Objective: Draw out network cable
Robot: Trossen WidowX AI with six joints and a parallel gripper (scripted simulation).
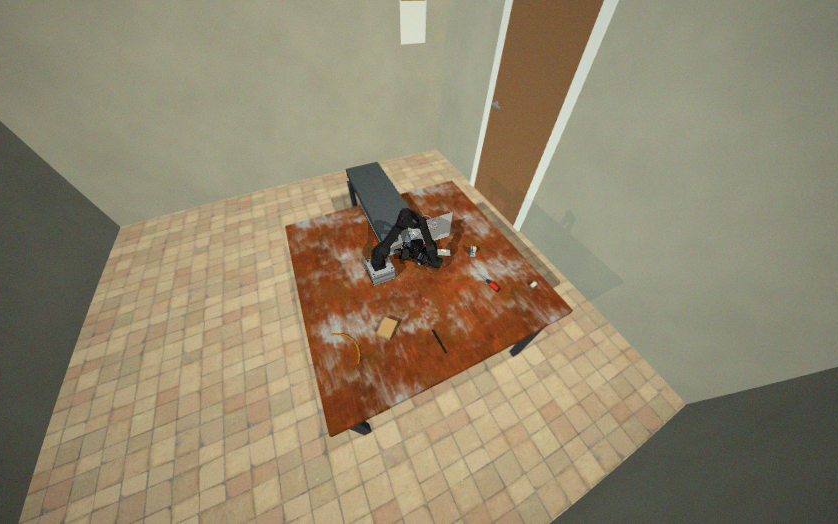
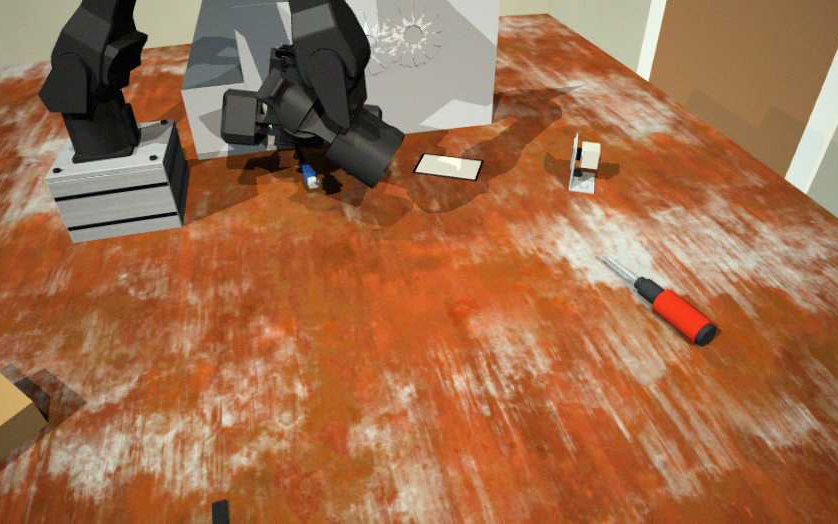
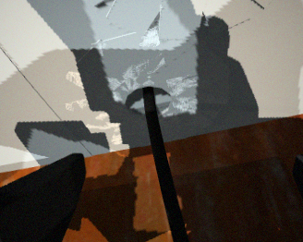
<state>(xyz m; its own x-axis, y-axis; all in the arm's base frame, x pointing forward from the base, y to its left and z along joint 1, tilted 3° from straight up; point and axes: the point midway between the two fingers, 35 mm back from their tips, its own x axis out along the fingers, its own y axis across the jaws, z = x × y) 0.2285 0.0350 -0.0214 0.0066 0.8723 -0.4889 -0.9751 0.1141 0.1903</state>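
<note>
Right now my hand is 6 cm to the left of the blue plug and 3 cm above it. Round my hand: red-handled screwdriver 30 cm ahead, 35 cm to the right, 5 cm below; cardboard box 31 cm behind, 36 cm to the right, 5 cm below; white rectangle 18 cm ahead, 4 cm to the right, 6 cm below.
</note>
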